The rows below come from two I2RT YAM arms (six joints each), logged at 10 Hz.
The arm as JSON. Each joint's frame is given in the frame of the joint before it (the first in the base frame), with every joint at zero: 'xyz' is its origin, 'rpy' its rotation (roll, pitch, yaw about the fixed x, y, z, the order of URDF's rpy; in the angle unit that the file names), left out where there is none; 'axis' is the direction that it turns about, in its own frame. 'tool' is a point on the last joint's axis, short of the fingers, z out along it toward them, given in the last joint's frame.
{
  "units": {
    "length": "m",
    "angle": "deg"
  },
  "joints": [
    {
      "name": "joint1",
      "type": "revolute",
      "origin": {
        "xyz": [
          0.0,
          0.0,
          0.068
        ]
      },
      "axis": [
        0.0,
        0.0,
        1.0
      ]
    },
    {
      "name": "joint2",
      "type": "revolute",
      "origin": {
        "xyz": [
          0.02,
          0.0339,
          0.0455
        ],
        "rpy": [
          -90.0,
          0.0,
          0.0
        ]
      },
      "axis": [
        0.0,
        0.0,
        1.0
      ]
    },
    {
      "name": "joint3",
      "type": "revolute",
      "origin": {
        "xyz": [
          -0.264,
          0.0,
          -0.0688
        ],
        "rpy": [
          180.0,
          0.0,
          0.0
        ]
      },
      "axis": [
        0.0,
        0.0,
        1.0
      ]
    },
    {
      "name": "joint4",
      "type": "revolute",
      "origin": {
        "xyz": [
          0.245,
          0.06,
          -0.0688
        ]
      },
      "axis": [
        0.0,
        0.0,
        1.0
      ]
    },
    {
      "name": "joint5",
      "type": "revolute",
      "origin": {
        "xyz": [
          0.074,
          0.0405,
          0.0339
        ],
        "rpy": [
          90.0,
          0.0,
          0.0
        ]
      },
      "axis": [
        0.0,
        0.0,
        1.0
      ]
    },
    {
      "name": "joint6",
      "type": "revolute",
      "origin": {
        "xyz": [
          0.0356,
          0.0,
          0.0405
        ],
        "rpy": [
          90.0,
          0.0,
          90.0
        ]
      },
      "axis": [
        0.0,
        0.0,
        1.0
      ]
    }
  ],
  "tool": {
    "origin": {
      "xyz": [
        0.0,
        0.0,
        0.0
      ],
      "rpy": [
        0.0,
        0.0,
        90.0
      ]
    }
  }
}
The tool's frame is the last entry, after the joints.
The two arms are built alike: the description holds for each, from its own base.
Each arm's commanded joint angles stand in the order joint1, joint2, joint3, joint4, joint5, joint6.
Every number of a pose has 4 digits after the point.
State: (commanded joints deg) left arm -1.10 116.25 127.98 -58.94 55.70 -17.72; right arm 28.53 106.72 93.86 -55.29 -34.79 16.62
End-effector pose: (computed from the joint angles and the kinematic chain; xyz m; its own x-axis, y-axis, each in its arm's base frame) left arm 0.4277 -0.0376 0.3898 -0.8730 -0.1548 -0.4626 0.3214 0.5307 -0.7842; right arm 0.3299 0.2025 0.2745 -0.9469 -0.2474 -0.2052 -0.3214 0.7210 0.6139
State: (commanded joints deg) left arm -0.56 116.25 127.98 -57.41 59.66 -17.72; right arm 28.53 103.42 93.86 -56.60 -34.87 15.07
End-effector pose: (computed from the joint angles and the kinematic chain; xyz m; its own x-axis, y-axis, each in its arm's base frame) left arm 0.4284 -0.0349 0.3930 -0.8665 -0.1453 -0.4776 0.3613 0.4777 -0.8008; right arm 0.3193 0.1968 0.2944 -0.9306 -0.2631 -0.2543 -0.3655 0.7030 0.6100
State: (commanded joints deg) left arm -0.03 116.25 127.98 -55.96 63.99 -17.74; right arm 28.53 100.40 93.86 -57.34 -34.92 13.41
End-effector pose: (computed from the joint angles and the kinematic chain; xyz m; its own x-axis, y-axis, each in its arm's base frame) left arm 0.4286 -0.0322 0.3963 -0.8607 -0.1332 -0.4915 0.4010 0.4175 -0.8154; right arm 0.3095 0.1914 0.3122 -0.9095 -0.2780 -0.3091 -0.4134 0.6831 0.6021
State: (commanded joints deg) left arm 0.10 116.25 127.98 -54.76 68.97 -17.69; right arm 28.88 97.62 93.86 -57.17 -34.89 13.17
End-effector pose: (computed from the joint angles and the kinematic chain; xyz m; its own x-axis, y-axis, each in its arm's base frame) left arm 0.4279 -0.0325 0.3996 -0.8573 -0.1105 -0.5029 0.4421 0.3427 -0.8289; right arm 0.2998 0.1886 0.3288 -0.8909 -0.2780 -0.3592 -0.4483 0.6648 0.5975
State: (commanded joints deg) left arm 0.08 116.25 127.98 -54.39 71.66 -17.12; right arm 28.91 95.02 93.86 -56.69 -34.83 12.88
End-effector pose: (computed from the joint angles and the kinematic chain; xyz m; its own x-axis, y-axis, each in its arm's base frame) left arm 0.4272 -0.0332 0.4011 -0.8530 -0.0938 -0.5135 0.4672 0.3014 -0.8312; right arm 0.2915 0.1842 0.3441 -0.8703 -0.2716 -0.4110 -0.4810 0.6485 0.5900
